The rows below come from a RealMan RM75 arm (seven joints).
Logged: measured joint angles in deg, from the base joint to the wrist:
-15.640 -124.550 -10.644 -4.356 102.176 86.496 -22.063
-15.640 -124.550 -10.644 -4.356 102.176 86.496 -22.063
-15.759 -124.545 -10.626 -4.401 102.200 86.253 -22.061
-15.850 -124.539 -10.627 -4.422 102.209 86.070 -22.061
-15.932 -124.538 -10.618 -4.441 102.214 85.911 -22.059
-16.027 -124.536 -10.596 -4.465 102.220 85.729 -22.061
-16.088 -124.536 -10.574 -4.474 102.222 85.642 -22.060
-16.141 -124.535 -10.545 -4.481 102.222 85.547 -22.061
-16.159 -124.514 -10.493 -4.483 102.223 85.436 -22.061
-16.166 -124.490 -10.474 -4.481 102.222 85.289 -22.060
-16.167 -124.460 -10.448 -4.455 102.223 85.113 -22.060
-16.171 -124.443 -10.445 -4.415 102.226 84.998 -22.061
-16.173 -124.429 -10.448 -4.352 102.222 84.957 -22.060
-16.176 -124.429 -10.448 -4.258 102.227 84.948 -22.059
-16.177 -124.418 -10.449 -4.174 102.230 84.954 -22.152
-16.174 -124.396 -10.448 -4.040 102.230 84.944 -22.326
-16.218 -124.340 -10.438 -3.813 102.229 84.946 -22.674
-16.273 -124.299 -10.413 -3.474 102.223 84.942 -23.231
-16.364 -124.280 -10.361 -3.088 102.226 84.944 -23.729
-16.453 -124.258 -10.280 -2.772 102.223 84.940 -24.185
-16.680 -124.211 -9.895 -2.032 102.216 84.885 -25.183
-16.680 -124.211 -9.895 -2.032 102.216 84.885 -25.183
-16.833 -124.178 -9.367 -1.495 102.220 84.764 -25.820
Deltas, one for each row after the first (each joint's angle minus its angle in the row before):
0.000 0.000 0.000 0.000 0.000 0.000 0.000
-0.119 0.005 0.018 -0.045 0.024 -0.243 0.002
-0.091 0.006 -0.001 -0.021 0.009 -0.183 0.000
-0.082 0.001 0.009 -0.019 0.005 -0.159 0.002
-0.095 0.002 0.022 -0.024 0.006 -0.182 -0.002
-0.061 0.000 0.022 -0.009 0.002 -0.087 0.001
-0.053 0.001 0.029 -0.007 0.000 -0.095 -0.001
-0.018 0.021 0.052 -0.002 0.001 -0.111 0.000
-0.007 0.024 0.019 0.002 -0.001 -0.147 0.001
-0.001 0.030 0.026 0.026 0.001 -0.176 0.000
-0.004 0.017 0.003 0.040 0.003 -0.115 -0.001
-0.002 0.014 -0.003 0.063 -0.004 -0.041 0.001
-0.003 0.000 0.000 0.094 0.005 -0.009 0.001
-0.001 0.011 -0.001 0.084 0.003 0.006 -0.093
0.003 0.022 0.001 0.134 0.000 -0.010 -0.174
-0.044 0.056 0.010 0.227 -0.001 0.002 -0.348
-0.055 0.041 0.025 0.339 -0.006 -0.004 -0.557
-0.091 0.019 0.052 0.386 0.003 0.002 -0.498
-0.089 0.022 0.081 0.316 -0.003 -0.004 -0.456
-0.227 0.047 0.385 0.740 -0.007 -0.055 -0.998
0.000 0.000 0.000 0.000 0.000 0.000 0.000
-0.153 0.033 0.528 0.537 0.004 -0.121 -0.637

